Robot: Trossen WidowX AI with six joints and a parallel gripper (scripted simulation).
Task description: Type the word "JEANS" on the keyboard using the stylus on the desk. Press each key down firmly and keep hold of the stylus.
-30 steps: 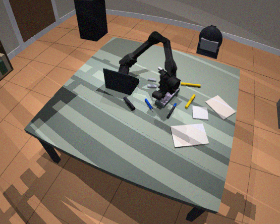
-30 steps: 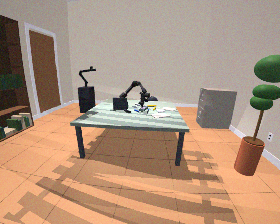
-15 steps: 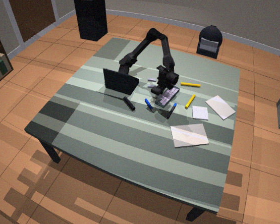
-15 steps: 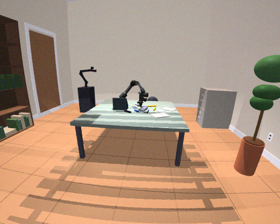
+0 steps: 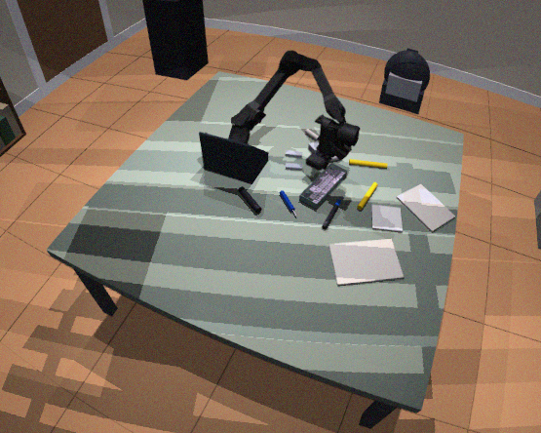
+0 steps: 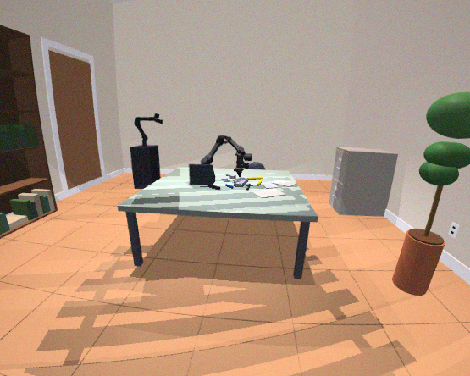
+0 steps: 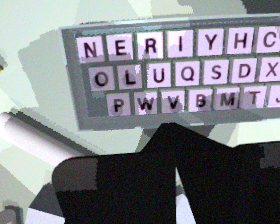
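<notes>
The blue stylus lies 5 cm behind my gripper tip, 20 cm to the right of it and 4 cm below it. Round my gripper tip: blue-capped black pen (9 cm ahead, 14 cm to the right, 4 cm below); grey stylus tip (3 cm behind, 22 cm to the right, 4 cm below).
</notes>
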